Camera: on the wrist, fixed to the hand. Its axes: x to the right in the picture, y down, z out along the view.
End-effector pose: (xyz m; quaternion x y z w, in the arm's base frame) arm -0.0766 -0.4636 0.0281 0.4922 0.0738 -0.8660 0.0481
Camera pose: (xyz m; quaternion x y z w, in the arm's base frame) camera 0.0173 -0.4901 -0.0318 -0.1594 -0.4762 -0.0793 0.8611
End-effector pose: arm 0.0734 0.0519 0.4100 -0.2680 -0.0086 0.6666 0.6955
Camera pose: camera 0.0705 0.0160 0.3013 -0.1590 -0.0664 -0.7390 0.6513
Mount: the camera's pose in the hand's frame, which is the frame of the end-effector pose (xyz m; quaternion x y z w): 0.0038 0.0456 -0.1050 0.0133 0.2635 -0.9646 0.0035
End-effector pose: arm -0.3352 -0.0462 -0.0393 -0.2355 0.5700 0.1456 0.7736
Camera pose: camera -0.4419 -0.0634 -0.0771 0.5787 0.0194 0.8153 0.0039
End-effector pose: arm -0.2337 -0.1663 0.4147 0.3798 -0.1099 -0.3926 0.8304
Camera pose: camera -0.1548 -0.0935 0.3748 -0.2218 -0.5795 0.7008 0.3519
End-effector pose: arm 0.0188 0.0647 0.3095 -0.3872 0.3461 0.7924 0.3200
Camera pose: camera 0.0227 -0.0433 0.2717 -0.5397 -0.2774 -0.4125 0.6794
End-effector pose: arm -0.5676 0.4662 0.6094 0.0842 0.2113 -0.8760 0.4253
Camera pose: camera -0.5378 0.4849 0.5004 -0.0330 -0.1824 0.3939 0.9003
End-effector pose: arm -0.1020 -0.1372 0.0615 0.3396 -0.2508 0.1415 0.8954
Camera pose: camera -0.0811 -0.0323 0.0205 0.2177 0.5645 -0.7704 0.2012
